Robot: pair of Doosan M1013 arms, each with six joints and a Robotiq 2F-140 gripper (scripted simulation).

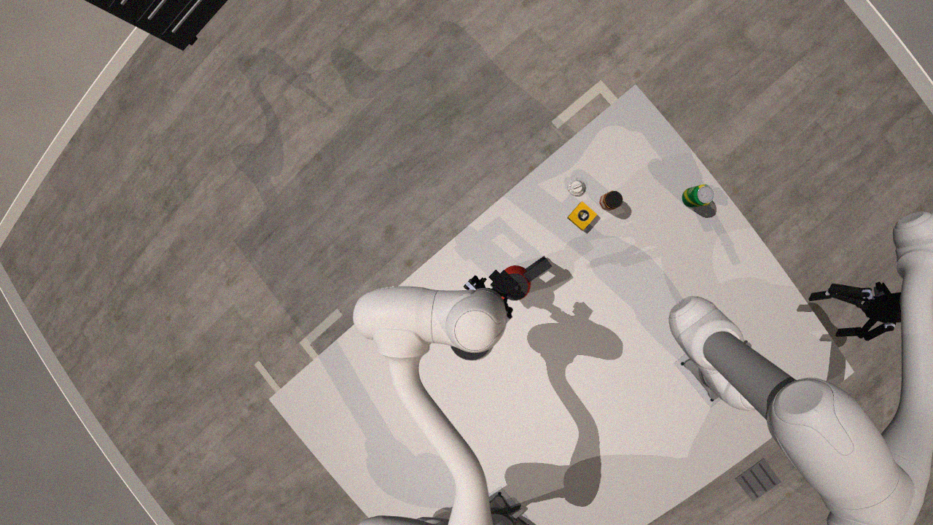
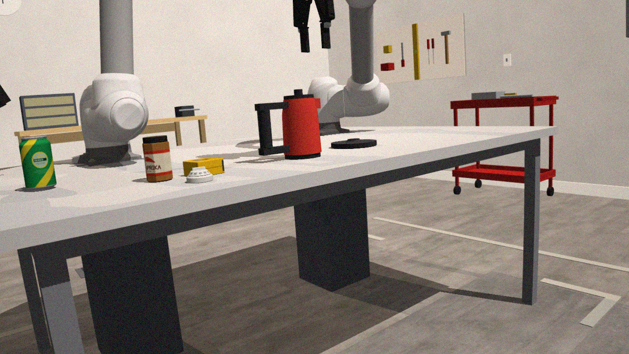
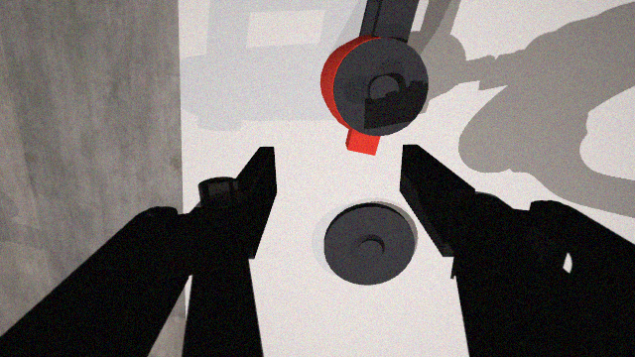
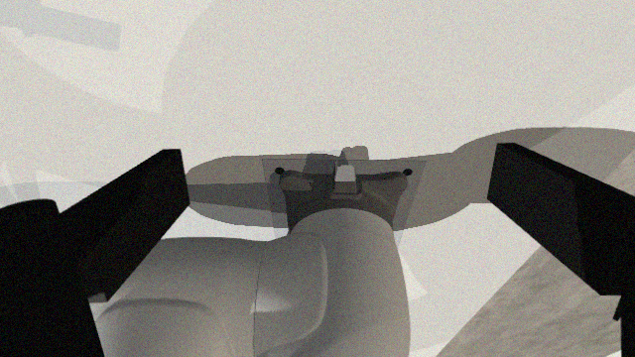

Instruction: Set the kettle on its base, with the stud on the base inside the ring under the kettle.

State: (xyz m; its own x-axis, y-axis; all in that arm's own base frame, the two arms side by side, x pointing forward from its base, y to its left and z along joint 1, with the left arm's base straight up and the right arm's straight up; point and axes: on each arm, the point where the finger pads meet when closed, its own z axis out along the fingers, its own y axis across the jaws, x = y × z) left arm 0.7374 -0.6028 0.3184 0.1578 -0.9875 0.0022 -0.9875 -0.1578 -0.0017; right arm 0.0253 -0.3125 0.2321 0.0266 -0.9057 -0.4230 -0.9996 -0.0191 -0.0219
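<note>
Right now the red kettle is 220 mm below my left hand, 70 mm to the right of it and 40 mm behind it. From my left hand the other things lie so: round black base 310 mm below, 210 mm to the left, 100 mm behind; yellow box 350 mm to the right, 300 mm below, 10 mm behind; white dial timer 400 mm to the right, 310 mm below, 70 mm ahead.
</note>
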